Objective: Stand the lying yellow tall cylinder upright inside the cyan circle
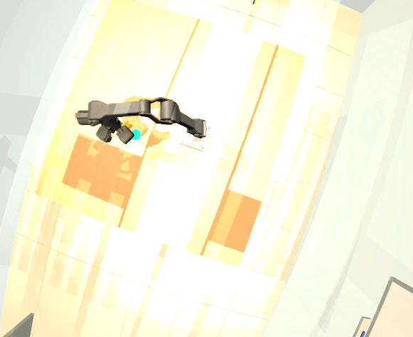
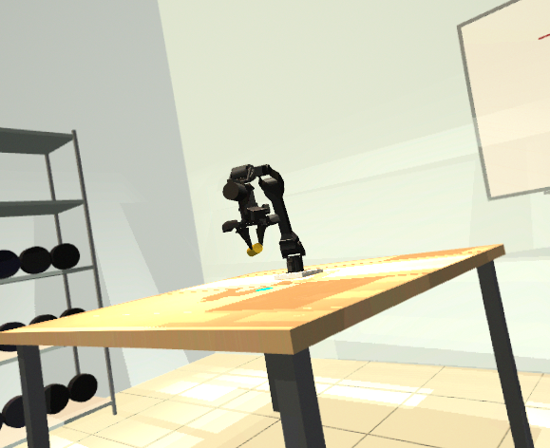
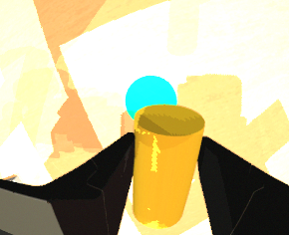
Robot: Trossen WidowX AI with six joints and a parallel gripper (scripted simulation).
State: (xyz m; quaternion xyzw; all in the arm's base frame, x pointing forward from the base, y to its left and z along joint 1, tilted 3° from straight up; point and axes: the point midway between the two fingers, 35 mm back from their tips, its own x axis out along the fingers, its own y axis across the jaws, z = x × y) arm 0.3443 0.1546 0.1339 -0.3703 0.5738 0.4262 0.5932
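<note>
My gripper tip is now 10 mm past the cyan circle, 10 mm to the left of it and 130 mm above it. Also, from my gripper tip: yellow tall cylinder (10 mm behind, 20 mm to the right).
</note>
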